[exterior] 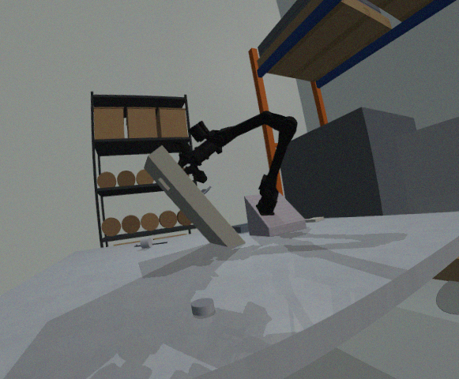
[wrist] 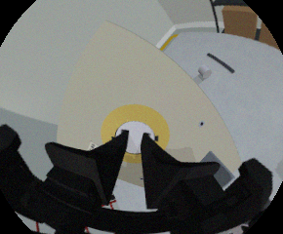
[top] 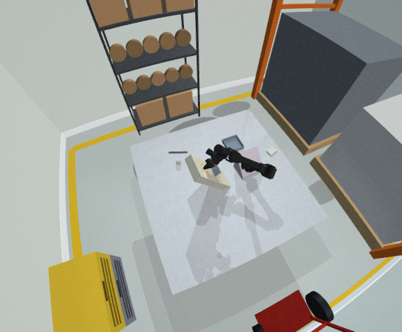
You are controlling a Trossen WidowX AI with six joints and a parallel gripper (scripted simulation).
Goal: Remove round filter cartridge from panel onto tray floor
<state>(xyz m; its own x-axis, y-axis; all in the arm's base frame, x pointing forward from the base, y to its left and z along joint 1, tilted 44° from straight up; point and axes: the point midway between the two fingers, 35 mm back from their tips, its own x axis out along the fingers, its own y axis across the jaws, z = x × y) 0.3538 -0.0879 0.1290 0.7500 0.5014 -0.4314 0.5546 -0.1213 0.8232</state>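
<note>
My gripper tip is now 1 cm short of the round filter cartridge and 1 cm above it. From my gripper tip the other things lie so: white pad (71 cm behind, 13 cm to the right, 27 cm below); tray (39 cm behind, 31 cm to the right, 27 cm below).
</note>
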